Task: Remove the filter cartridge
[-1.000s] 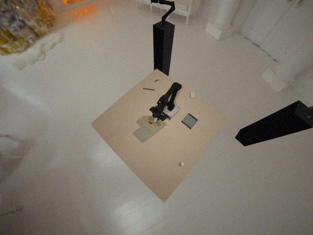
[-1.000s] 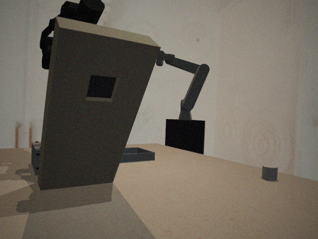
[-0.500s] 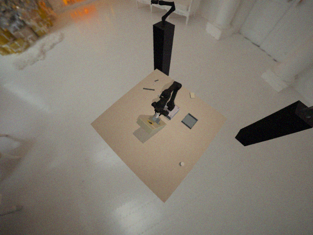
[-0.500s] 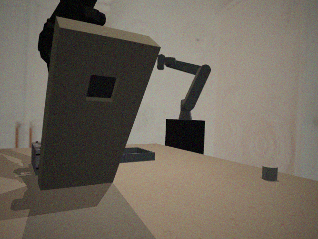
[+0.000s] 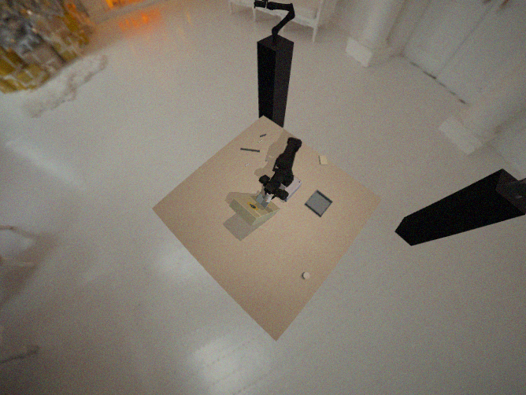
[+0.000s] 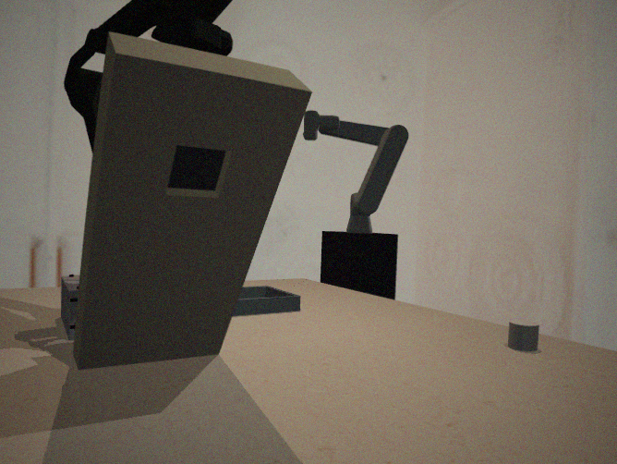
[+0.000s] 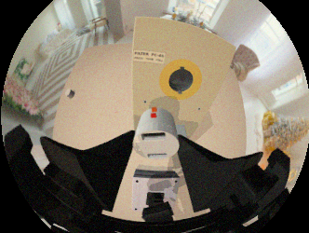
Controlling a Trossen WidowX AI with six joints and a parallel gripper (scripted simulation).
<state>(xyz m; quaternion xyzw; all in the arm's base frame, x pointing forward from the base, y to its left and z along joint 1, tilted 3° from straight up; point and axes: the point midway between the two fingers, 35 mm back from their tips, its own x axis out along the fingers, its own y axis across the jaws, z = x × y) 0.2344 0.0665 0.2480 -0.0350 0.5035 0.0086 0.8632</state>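
Right now the grey tray is 33 cm behind my gripper tip, 22 cm to the left of it and 29 cm below it. The rest, counted from my gripper tip: round filter cartridge: right at my gripper tip; tan service panel: 7 cm ahead, 4 cm to the right, 12 cm below.
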